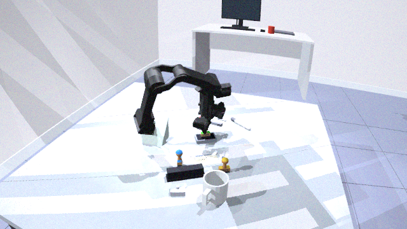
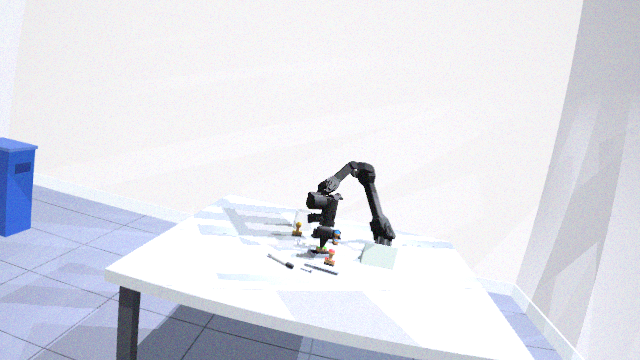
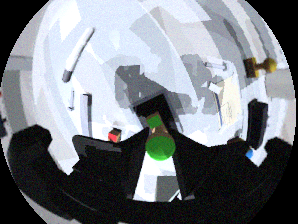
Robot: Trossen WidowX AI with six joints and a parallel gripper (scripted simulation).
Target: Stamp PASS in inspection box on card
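My gripper tip is right at the green-knobbed PASS stamp. Also, from my gripper tip: red-knobbed stamp: 80 mm to the left, 40 mm behind, 20 mm below; ink pad: 30 mm below; white card: 150 mm to the right, 40 mm below, 30 mm ahead.
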